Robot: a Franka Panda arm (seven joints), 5 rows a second.
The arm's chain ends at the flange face. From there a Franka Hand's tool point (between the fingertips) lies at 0.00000 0.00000 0.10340 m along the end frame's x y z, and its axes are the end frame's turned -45 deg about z.
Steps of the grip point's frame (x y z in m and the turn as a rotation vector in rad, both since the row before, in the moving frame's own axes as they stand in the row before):
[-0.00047, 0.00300, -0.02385, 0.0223, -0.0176, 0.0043]
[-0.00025, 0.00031, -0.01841, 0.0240, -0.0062, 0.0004]
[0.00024, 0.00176, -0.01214, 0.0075, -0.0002, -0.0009]
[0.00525, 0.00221, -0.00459, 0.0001, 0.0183, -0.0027]
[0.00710, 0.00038, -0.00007, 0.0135, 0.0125, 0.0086]
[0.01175, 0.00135, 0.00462, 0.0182, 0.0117, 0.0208]
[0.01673, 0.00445, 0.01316, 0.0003, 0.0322, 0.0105]
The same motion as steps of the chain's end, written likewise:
[0.00471, 0.00280, -0.02381, 0.0033, -0.0282, 0.0043]
[0.00225, 0.00170, -0.01838, 0.0126, -0.0214, 0.0004]
[0.00198, 0.00161, -0.01214, 0.0052, -0.0054, -0.0009]
[0.00395, -0.00080, -0.00457, 0.0130, 0.0129, -0.0027]
[0.00535, -0.00285, -0.00005, 0.0184, -0.0007, 0.0086]
[0.00972, -0.00516, 0.00464, 0.0211, -0.0046, 0.0208]
[0.01263, -0.00632, 0.01321, 0.0230, 0.0226, 0.0105]

